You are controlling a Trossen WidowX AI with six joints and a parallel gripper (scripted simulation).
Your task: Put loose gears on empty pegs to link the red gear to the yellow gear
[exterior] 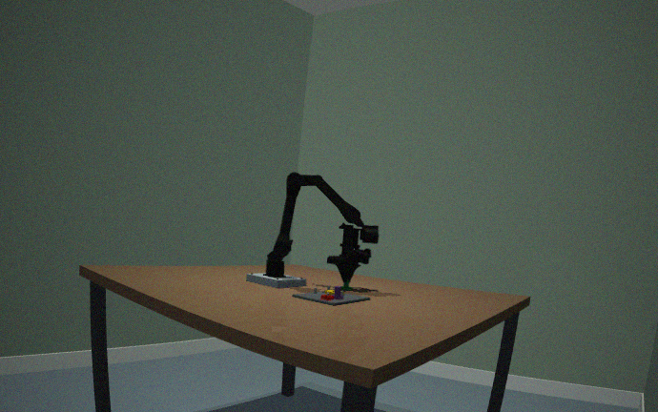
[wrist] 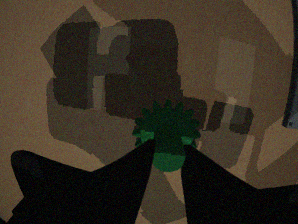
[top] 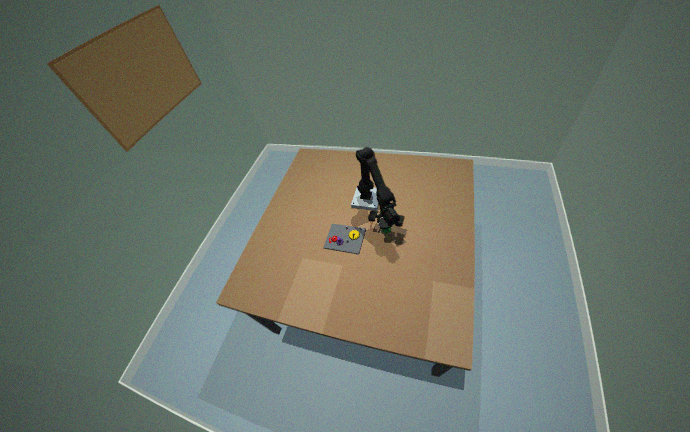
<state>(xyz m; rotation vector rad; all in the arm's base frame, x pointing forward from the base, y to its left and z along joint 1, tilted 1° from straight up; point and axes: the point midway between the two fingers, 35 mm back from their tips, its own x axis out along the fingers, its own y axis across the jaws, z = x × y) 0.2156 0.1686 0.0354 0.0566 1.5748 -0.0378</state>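
Right now the purple gear is 240 mm to the right of my gripper tip and 130 mm ahead of it. From my gripper tip the other things lie so: green gear (10 mm below); yellow gear (170 mm to the right, 70 mm ahead, 10 mm below); red gear (280 mm to the right, 120 mm ahead, 10 mm below).
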